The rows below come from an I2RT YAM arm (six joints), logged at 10 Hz.
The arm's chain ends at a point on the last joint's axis. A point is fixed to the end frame.
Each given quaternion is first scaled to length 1.
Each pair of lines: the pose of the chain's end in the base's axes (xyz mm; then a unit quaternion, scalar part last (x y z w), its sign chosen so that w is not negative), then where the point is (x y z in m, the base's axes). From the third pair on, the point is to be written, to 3 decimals.
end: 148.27 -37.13 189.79 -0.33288 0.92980 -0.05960 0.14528
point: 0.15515 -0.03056 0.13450
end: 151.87 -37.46 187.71 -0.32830 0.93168 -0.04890 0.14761
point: 0.15864 -0.02967 0.13257
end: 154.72 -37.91 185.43 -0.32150 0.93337 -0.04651 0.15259
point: 0.162 -0.030 0.130
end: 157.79 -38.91 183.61 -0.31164 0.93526 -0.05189 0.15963
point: 0.166 -0.031 0.129
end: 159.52 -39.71 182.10 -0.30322 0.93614 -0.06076 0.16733
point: 0.169 -0.032 0.127
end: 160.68 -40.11 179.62 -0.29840 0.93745 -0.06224 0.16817
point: 0.171 -0.033 0.125
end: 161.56 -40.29 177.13 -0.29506 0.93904 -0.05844 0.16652
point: 0.171 -0.033 0.122
